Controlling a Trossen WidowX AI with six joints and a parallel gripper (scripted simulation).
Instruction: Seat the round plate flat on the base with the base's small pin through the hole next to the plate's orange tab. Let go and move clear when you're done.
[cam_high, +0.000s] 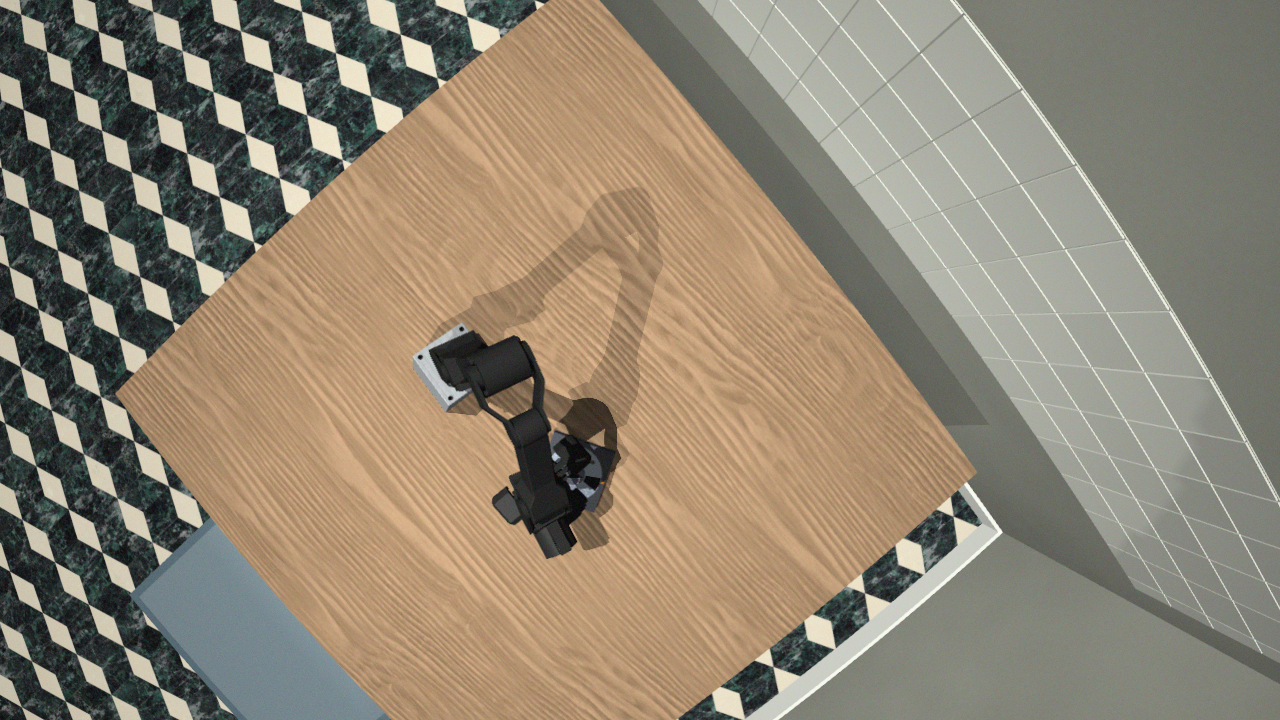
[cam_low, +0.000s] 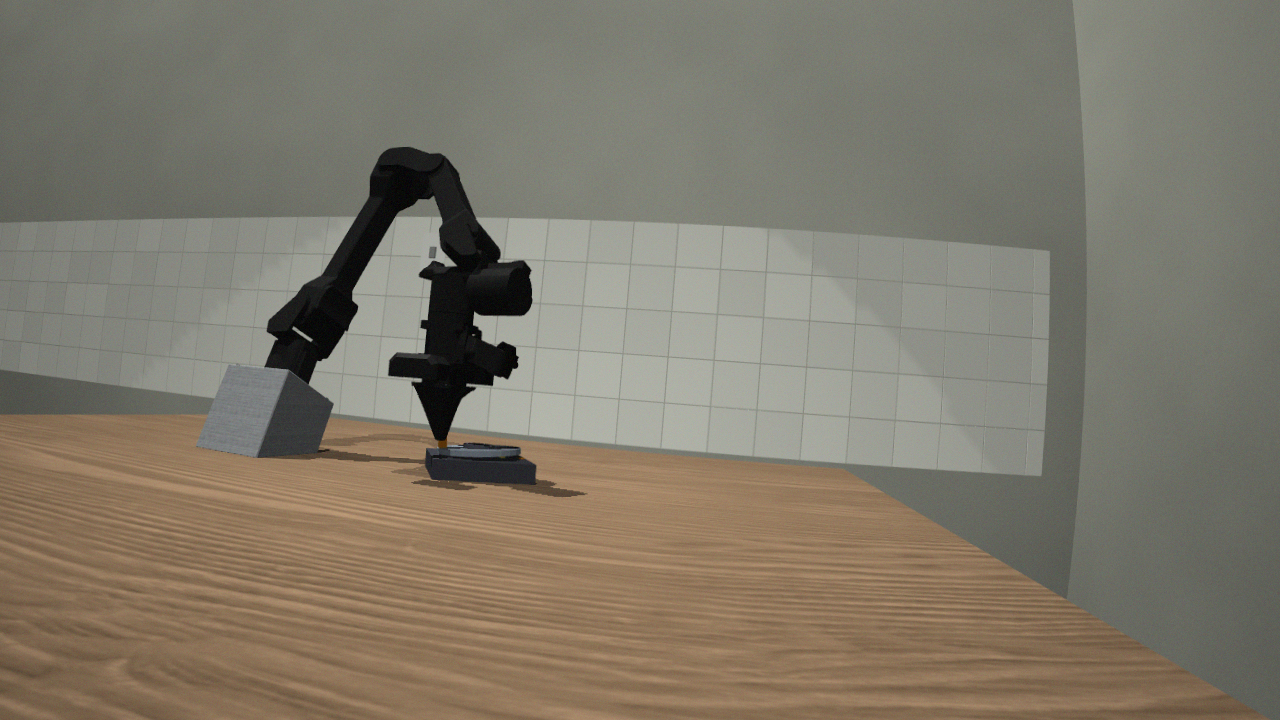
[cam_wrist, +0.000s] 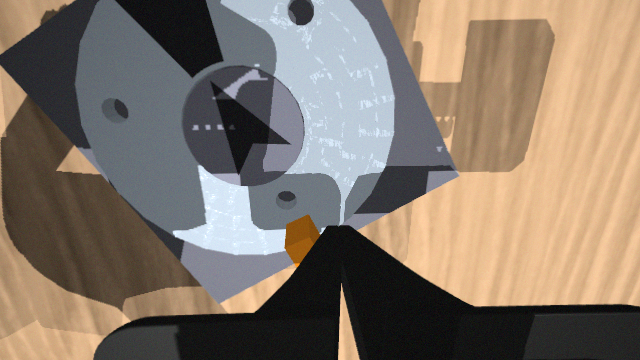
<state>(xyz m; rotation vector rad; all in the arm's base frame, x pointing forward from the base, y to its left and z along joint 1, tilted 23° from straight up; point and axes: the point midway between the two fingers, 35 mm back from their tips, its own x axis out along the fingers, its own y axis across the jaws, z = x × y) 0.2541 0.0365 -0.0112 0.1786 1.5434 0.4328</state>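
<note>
Now: the plate 4 cm to the left of my hand, 4 cm below it and 3 cm ahead of it. From my hand the other things lie so: dark grey square base: 6 cm below, 4 cm to the left, 3 cm ahead; raised central hub: 4 cm to the left, 4 cm below, 3 cm ahead.
</note>
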